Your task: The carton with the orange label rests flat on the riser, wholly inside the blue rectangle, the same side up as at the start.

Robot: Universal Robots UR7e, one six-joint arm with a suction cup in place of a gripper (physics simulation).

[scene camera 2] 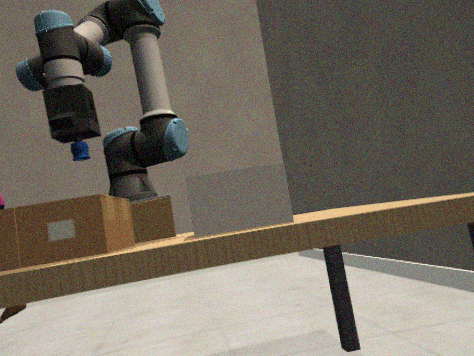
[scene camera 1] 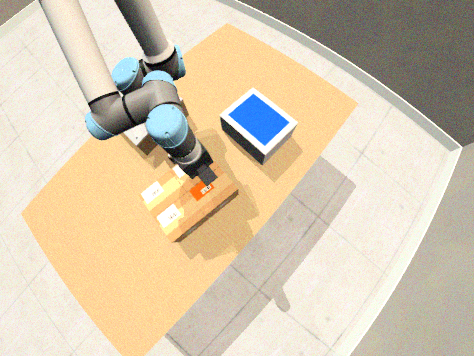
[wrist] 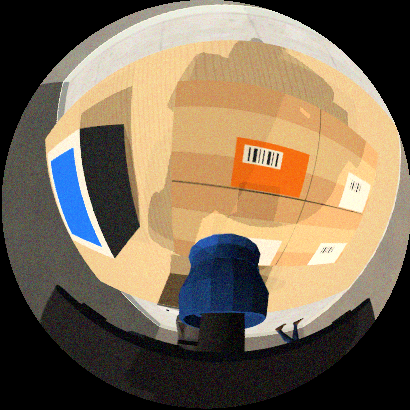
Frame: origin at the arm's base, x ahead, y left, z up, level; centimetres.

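Where they show: hand, its tool point: (scene camera 2: 81, 158) (wrist: 224, 261); arm's base, origin of its link: (scene camera 2: 134, 204).
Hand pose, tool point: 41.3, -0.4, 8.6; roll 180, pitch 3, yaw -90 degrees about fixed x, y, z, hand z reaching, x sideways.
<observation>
Things, the pixels of their top centre, and the offset from my tool point, as dx, dy, dz. Level surfaces: height alone.
- carton with the orange label, centre of its top: (wrist: 250, 135) (scene camera 2: 69, 201) (scene camera 1: 212, 190) +6.0, -1.4, -9.3
- riser, centre of its top: (scene camera 2: 229, 176) (wrist: 68, 200) (scene camera 1: 258, 118) -5.2, +30.8, -8.3
- blue rectangle, centre of its top: (wrist: 68, 200) (scene camera 1: 258, 118) -5.2, +30.8, -8.3
- table, height of its surface: dz -20.4
The carton with the orange label (scene camera 1: 223, 187) (scene camera 2: 90, 225) (wrist: 202, 130) lies flat, label up, in a tight block with other cartons, at the corner of the block nearest the riser. The riser (scene camera 1: 244, 141) (scene camera 2: 240, 200) (wrist: 102, 175) stands apart from it, with a blue rectangle (scene camera 1: 259, 119) (wrist: 75, 195) inside a white border on its top. My gripper, a blue suction cup (scene camera 2: 80, 151) (wrist: 225, 280), hangs above the block with a gap beneath it and holds nothing; suction is open. The cup is hidden in scene camera 1.
White-labelled cartons (scene camera 1: 170, 216) (wrist: 327, 254) adjoin the orange-labelled one. The arm's base stands on a box (scene camera 2: 155, 220) behind the block. The table (scene camera 1: 90, 240) ends beyond the cartons and riser. A person's legs (wrist: 291, 334) show behind in the wrist view.
</observation>
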